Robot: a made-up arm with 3 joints. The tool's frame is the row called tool. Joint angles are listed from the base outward.
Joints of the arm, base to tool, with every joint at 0 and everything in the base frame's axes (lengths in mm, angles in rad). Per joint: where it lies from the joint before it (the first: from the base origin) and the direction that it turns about. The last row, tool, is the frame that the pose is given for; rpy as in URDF.
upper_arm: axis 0 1 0 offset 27.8 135 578.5
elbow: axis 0.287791 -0.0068 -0.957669 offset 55 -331 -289.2
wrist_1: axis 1 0 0 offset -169.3 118.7 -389.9
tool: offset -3.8 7 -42.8 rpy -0.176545 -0.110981 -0.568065
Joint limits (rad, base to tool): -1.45..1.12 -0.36..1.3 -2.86..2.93
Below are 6 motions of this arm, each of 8 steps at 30 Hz.
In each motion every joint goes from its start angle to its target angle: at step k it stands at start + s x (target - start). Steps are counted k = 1, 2, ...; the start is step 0. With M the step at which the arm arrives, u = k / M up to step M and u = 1 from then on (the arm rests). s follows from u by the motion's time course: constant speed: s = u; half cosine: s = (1 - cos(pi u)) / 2; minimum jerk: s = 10 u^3 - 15 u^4 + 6 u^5.
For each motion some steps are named. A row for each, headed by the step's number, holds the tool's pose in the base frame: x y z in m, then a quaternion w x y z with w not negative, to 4 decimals.
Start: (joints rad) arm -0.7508 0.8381 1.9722
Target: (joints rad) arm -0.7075 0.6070 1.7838
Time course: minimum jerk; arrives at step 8
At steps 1, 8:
1: 0.4933 0.1088 0.1952 0.3506 0.9119 -0.2088 -0.0431
8: 0.4459 0.0902 0.1156 0.5026 0.8441 -0.1697 -0.0781

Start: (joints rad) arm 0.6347 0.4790 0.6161
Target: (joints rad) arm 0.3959 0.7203 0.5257
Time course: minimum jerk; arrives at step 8
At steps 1, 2, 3, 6, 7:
1: -0.3894 0.0690 0.0398 0.7841 0.1036 0.2879 -0.5400
2: -0.3729 0.0726 0.0292 0.7829 0.1057 0.2768 -0.5470
3: -0.3396 0.0794 0.0098 0.7799 0.1102 0.2555 -0.5606
6: -0.2102 0.1002 -0.0454 0.7612 0.1311 0.1822 -0.6084
7: -0.1910 0.1026 -0.0511 0.7577 0.1346 0.1725 -0.6149

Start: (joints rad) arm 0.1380 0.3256 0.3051
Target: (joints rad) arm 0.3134 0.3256 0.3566
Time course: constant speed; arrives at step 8
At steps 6, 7, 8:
6: -0.2163 0.0287 -0.0804 0.8855 0.0533 0.1427 -0.4389
7: -0.2306 0.0289 -0.0748 0.8835 0.0516 0.1528 -0.4398
8: -0.2447 0.0291 -0.0688 0.8814 0.0500 0.1628 -0.4406

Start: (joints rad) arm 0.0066 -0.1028 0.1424
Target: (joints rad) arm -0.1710 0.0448 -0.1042
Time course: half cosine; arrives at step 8
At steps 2, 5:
2: -0.0857 -0.0898 -0.1474 0.9668 -0.0575 -0.0276 -0.2475
5: -0.0059 -0.0717 -0.1524 0.9485 -0.0968 -0.0876 -0.2887

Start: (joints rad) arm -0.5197 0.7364 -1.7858
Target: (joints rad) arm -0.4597 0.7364 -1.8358
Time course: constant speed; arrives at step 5
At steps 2, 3, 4, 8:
2: 0.3337 0.0454 0.0148 0.5098 -0.6765 -0.0568 -0.5284
3: 0.3267 0.0454 0.0115 0.5071 -0.6832 -0.0530 -0.5227
4: 0.3196 0.0453 0.0084 0.5044 -0.6899 -0.0491 -0.5169
8: 0.3126 0.0453 0.0053 0.5017 -0.6965 -0.0453 -0.5111

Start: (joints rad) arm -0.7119 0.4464 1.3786
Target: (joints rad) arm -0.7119 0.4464 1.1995
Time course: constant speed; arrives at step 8
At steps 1, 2, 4, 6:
1: 0.4368 0.0702 0.0679 0.6771 0.6916 -0.1925 -0.1617
2: 0.4375 0.0703 0.0672 0.6823 0.6843 -0.1951 -0.1677
4: 0.4387 0.0703 0.0657 0.6926 0.6693 -0.2002 -0.1797
6: 0.4400 0.0703 0.0642 0.7025 0.6539 -0.2052 -0.1917

